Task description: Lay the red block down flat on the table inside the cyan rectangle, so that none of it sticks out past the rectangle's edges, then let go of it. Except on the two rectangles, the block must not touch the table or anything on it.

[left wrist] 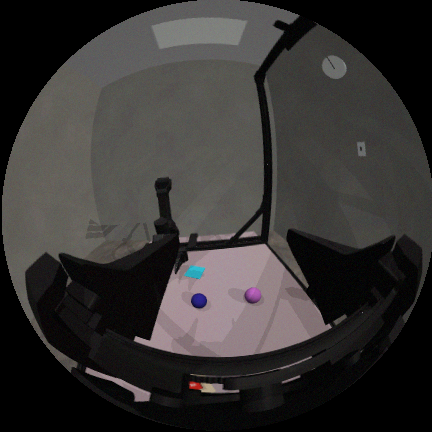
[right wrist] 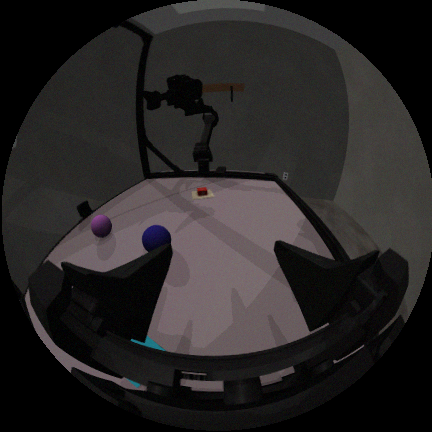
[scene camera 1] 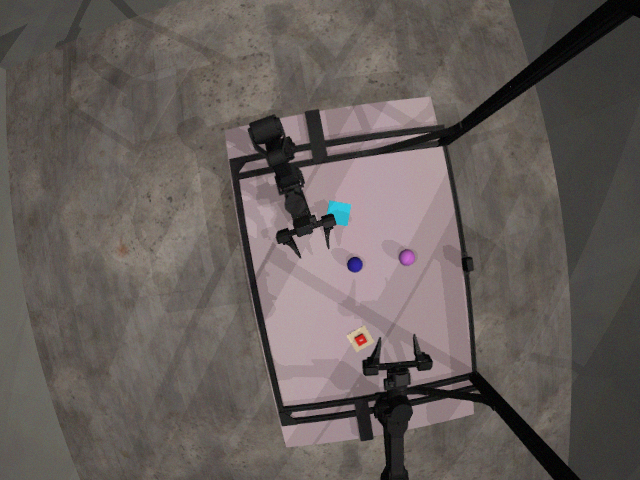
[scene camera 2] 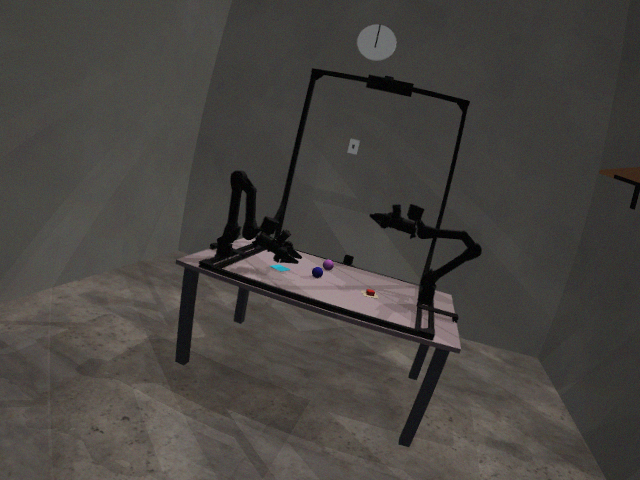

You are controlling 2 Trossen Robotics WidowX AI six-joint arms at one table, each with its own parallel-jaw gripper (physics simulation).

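The red block rests on the cream rectangle. The flat cyan rectangle has no block on it; in the right wrist view it is partly hidden by the finger and gripper body. My left gripper is open and empty, high above the table, to the right of the block in scene camera 1. My right gripper is open and empty, low over the table, apart from the block.
A dark blue ball lies between the two rectangles. A purple ball lies farther right in scene camera 1. A black frame borders the table.
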